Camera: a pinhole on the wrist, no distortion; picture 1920 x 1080 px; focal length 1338.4 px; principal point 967.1 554.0 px. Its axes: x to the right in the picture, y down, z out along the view. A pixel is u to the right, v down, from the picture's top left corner.
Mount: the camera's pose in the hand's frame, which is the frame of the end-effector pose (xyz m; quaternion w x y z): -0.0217 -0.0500 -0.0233 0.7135 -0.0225 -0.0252 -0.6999
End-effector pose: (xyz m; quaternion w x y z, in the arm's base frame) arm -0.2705 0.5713 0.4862 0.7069 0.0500 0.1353 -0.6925
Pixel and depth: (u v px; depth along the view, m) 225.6 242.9 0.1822
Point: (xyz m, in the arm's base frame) -0.1906 0.5989 0.6416
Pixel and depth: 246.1 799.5 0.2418
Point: -0.1485 0.5024 0.6705
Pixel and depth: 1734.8 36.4 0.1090
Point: -0.3649 0.6053 0.6008
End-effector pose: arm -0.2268 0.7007 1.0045 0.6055 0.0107 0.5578 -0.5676
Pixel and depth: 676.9 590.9 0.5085
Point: 0.1587 0.4345 1.1341
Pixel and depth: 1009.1 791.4 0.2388
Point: -0.1174 0.5337 1.0975
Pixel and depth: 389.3 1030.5 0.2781
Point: -0.0198 0.5238 0.9907
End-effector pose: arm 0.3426 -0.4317 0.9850 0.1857 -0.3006 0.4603 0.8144
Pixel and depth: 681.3 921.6 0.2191
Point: 0.2466 -0.2715 1.0449
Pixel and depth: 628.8 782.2 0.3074
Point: 0.2045 -0.2162 1.1081
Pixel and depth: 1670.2 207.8 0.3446
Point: 0.4395 -0.0421 1.0550
